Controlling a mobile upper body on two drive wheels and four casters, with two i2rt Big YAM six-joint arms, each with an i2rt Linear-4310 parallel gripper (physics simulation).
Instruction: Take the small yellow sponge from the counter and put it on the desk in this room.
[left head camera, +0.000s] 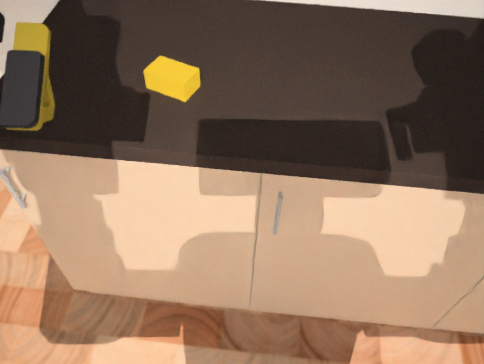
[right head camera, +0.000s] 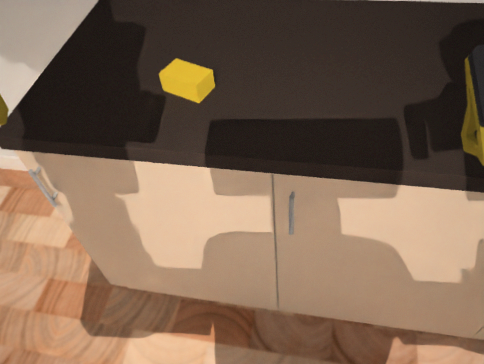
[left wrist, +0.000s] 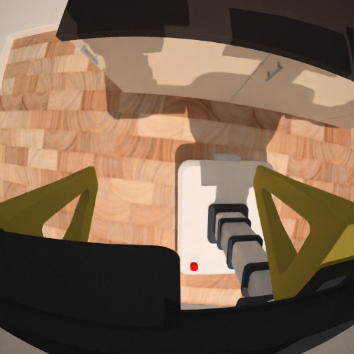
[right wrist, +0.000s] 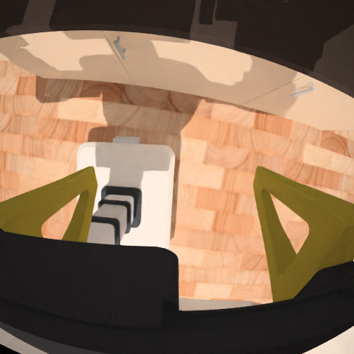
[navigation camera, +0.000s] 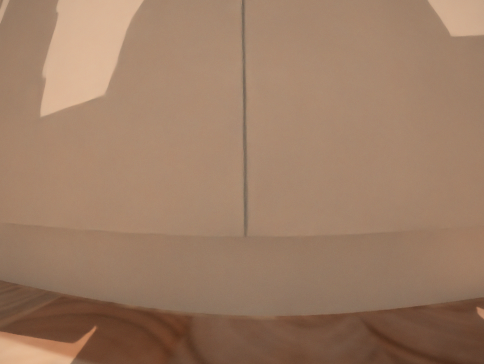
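Frame: origin at the left arm's base, x left, y back, z up, level; millimetres.
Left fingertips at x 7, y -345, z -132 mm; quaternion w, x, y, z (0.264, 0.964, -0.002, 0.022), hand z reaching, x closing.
Offsets run from my left fingertips to a thing's middle. "*": to the spot under its first point. Level surfaces: height alone.
The small yellow sponge {dx -58, dy -496, dz -345 mm} (left head camera: 171, 78) (right head camera: 187, 80) lies on the dark counter {dz -368 mm} (left head camera: 280, 55) (right head camera: 300, 55), left of the picture's middle and back from the front edge. My left gripper (left wrist: 175, 174) is open and empty. In the left head camera one of its yellow fingers (left head camera: 32, 36) shows at the left edge, to the left of the sponge. My right gripper (right wrist: 174, 174) is open and empty. In the right head camera a yellow finger (right head camera: 471, 132) shows at the right edge, far to the right of the sponge. Neither gripper touches the sponge. The desk does not show.
Pale cabinet doors (left head camera: 225, 215) (right head camera: 240, 215) (navigation camera: 150, 150) with metal handles {* dx -287, dy -268, dz -518 mm} (left head camera: 278, 212) (right head camera: 291, 212) stand below the counter, close in front of the navigation camera. The robot's white base (left wrist: 192, 225) (right wrist: 155, 200) is near the cabinet on the wood floor (left wrist: 135, 200). A pale wall is behind the counter.
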